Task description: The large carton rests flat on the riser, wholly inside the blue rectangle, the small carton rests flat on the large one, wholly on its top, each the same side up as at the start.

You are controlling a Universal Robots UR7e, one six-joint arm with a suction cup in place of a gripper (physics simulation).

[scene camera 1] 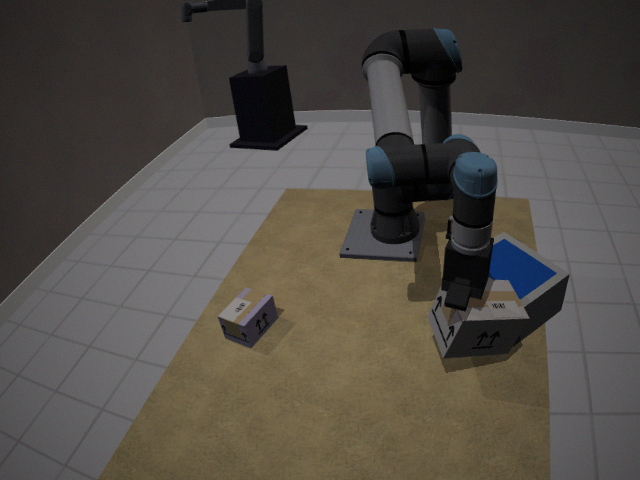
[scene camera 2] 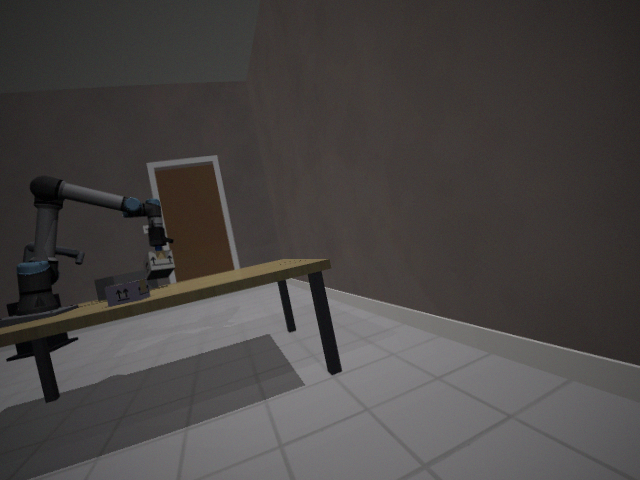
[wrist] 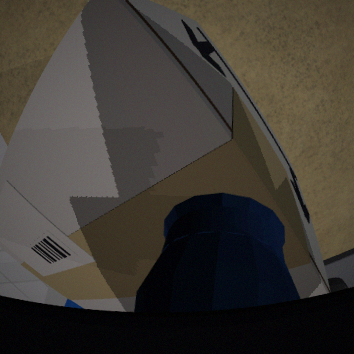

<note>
My suction cup [wrist: 221, 250] is stuck to a large carton [scene camera 1: 490, 326], which still rests on a grey riser. A small carton [scene camera 1: 245, 320] rests on the table.
The large carton also shows in the wrist view [wrist: 132, 114]. The small carton shows as well in scene camera 2 [scene camera 2: 133, 291]. The wrist view does not show the small carton: it is out of frame.
</note>
